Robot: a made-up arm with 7 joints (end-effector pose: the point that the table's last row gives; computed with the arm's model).
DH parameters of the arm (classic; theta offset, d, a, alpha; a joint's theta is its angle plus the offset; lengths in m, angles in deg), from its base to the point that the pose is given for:
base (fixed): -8.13 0 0.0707 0
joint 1: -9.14 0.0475 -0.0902 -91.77
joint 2: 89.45 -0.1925 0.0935 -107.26
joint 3: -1.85 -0.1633 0.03 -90
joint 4: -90 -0.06 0.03 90
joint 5: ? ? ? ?
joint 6: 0 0.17 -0.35 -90
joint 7: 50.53 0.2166 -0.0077 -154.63
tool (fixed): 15.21 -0.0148 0 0
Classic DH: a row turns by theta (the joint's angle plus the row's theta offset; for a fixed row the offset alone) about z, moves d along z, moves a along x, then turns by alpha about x.
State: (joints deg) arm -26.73 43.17 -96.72 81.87 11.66 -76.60 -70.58
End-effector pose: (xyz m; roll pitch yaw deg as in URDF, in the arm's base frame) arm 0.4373 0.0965 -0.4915 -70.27 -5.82 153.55
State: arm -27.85 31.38 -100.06 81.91 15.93 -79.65 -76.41
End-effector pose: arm 0.5136 0.0307 -0.4151 -66.59 12.01 155.50
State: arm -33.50 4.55 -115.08 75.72 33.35 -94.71 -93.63
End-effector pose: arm 0.6060 -0.0045 -0.1620 -43.13 55.82 -174.15
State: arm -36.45 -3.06 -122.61 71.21 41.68 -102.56 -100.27
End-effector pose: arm 0.5956 0.0199 -0.0895 -13.50 63.48 -139.33
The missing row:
joint 5: 0 -0.17 0.09 -90
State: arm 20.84 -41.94 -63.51 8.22 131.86 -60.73 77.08
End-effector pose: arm 0.3026 0.4721 0.0042 22.08 73.79 -162.72
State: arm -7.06 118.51 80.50 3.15 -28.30 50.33 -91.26
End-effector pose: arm -0.1426 -0.1405 -0.3164 -2.13 -20.02 -72.26
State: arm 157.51 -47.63 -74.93 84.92 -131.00 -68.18 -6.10
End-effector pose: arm -0.2414 -0.0584 0.6388 -146.82 24.69 27.20
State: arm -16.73 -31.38 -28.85 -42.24 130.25 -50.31 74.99
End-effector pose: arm 0.1182 0.1144 -0.5044 52.66 7.13 -164.20
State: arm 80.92 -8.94 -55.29 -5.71 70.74 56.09 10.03
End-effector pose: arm 0.0495 0.2317 0.2020 -81.90 32.99 -112.71
